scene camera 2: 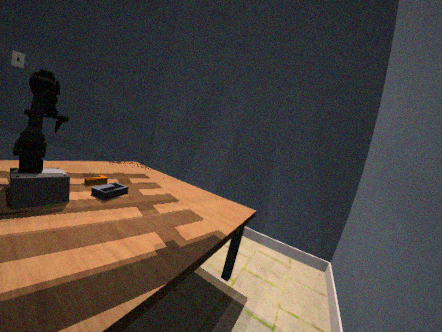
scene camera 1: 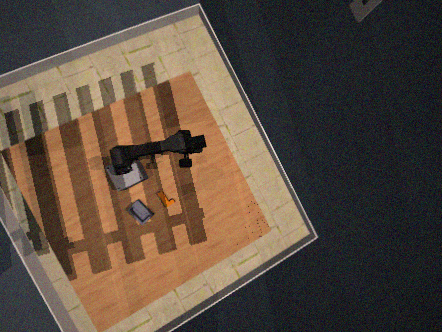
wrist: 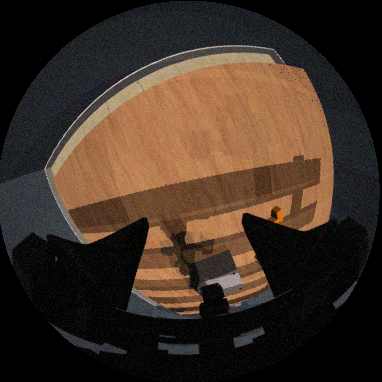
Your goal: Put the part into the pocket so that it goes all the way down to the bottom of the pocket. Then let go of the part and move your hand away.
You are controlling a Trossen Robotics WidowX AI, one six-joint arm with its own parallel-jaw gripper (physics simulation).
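Frame: origin at the arm's base, x back, y right, z up, level; millimetres.
Seen in the pictures: gripper, fingertip midpoint: [scene camera 2: 46,131] [wrist: 196,220]; arm's base, link origin: [scene camera 2: 30,171] [wrist: 210,288].
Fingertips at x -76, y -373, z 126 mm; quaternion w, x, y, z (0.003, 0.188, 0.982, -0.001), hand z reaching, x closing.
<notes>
Offsets run from my fingertips to a thing's top centre. Level surfaces: height alone.
The orange L-shaped part @(dy +252, dx -198, dz -200 mm) [scene camera 1: 165,199] [scene camera 2: 95,180] [wrist: 278,215] lies on the table beside the pocket block, apart from it. In the wrist view it is partly hidden by the right finger. The dark blue-grey pocket block @(dy +438, dx -213, dz -194 mm) [scene camera 1: 145,219] [scene camera 2: 103,194] lies flat on the table, and its rectangular recess looks empty. The block cannot be made out clearly in the wrist view. My gripper [wrist: 196,220] is open and empty, its two black fingers wide apart. It hangs high above the table, away from the part and the pocket block; in scene camera 1 its fingers are hard to tell from the dark arm.
The arm's grey base [scene camera 1: 131,179] [scene camera 2: 40,189] [wrist: 216,266] stands on the wooden table @(dz -230 mm) [scene camera 1: 220,200] [scene camera 2: 210,205] [wrist: 200,110], close to the part and the pocket block. Dark shadow stripes cross the table. The arm [scene camera 1: 150,149] [scene camera 2: 34,122] reaches out above the table.
</notes>
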